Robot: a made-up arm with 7 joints. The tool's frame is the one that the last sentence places.
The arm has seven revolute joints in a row. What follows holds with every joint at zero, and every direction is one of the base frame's.
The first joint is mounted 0.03 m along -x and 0.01 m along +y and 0.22 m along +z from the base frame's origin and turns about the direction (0, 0.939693, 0.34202).
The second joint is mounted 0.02 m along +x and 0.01 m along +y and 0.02 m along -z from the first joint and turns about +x.
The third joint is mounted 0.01 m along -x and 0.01 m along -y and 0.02 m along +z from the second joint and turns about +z.
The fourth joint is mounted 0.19 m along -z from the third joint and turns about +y.
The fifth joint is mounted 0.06 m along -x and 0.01 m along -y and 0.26 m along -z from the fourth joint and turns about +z.
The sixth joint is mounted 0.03 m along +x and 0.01 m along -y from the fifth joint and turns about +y.
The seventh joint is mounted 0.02 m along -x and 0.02 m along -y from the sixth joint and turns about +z.
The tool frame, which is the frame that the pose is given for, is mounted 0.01 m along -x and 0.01 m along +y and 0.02 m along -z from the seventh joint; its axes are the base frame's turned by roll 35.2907, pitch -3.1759 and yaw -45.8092 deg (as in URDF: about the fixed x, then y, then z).
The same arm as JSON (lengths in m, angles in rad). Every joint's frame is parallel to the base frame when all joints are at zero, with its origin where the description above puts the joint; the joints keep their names.
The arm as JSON. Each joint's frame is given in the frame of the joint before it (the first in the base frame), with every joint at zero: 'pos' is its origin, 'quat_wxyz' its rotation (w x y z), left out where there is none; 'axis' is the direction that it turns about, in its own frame. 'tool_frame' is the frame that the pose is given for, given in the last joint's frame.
{
  "length_unit": "m",
  "angle_unit": "rad",
  "joints": [
    {
      "joint": "joint 1",
      "pos": [
        -0.03,
        0.01,
        0.22
      ],
      "axis": [
        0.0,
        0.9397,
        0.342
      ]
    },
    {
      "joint": "joint 2",
      "pos": [
        0.02,
        0.01,
        -0.02
      ],
      "axis": [
        1.0,
        0.0,
        0.0
      ]
    },
    {
      "joint": "joint 3",
      "pos": [
        -0.01,
        -0.01,
        0.02
      ],
      "axis": [
        0.0,
        0.0,
        1.0
      ]
    },
    {
      "joint": "joint 4",
      "pos": [
        0.0,
        0.0,
        -0.19
      ],
      "axis": [
        0.0,
        1.0,
        0.0
      ]
    },
    {
      "joint": "joint 5",
      "pos": [
        -0.06,
        -0.01,
        -0.26
      ],
      "axis": [
        0.0,
        0.0,
        1.0
      ]
    },
    {
      "joint": "joint 6",
      "pos": [
        0.03,
        -0.01,
        0.0
      ],
      "axis": [
        0.0,
        1.0,
        0.0
      ]
    },
    {
      "joint": "joint 7",
      "pos": [
        -0.02,
        -0.02,
        0.0
      ],
      "axis": [
        0.0,
        0.0,
        1.0
      ]
    }
  ],
  "tool_frame": {
    "pos": [
      -0.01,
      0.01,
      -0.02
    ],
    "quat_wxyz": [
      0.880747,
      0.268839,
      -0.142256,
      -0.363006
    ]
  }
}

